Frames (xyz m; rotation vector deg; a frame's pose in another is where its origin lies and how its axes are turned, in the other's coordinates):
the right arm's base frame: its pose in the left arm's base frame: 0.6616 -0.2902 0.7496 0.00 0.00 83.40
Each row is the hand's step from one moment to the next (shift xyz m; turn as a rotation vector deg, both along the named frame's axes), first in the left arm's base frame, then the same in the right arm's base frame.
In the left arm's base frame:
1: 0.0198 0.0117 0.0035 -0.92 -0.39 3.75
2: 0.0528 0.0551 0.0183 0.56 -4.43 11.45
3: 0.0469 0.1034 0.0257 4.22 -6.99 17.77
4: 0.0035 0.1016 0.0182 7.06 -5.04 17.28
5: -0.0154 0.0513 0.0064 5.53 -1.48 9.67
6: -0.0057 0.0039 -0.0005 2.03 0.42 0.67
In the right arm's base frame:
1: 0.0139 -0.0183 0.0035 -0.49 0.87 3.75
2: 0.0608 -0.0461 0.0183 -4.34 -1.07 11.45
3: 0.1081 -0.0347 0.0257 -6.46 -5.00 17.77
4: 0.1013 0.0082 0.0182 -4.20 -7.59 17.28
5: 0.0492 0.0212 0.0064 -0.83 -5.66 9.67
6: 0.0032 0.0061 -0.0005 0.65 -1.97 0.67

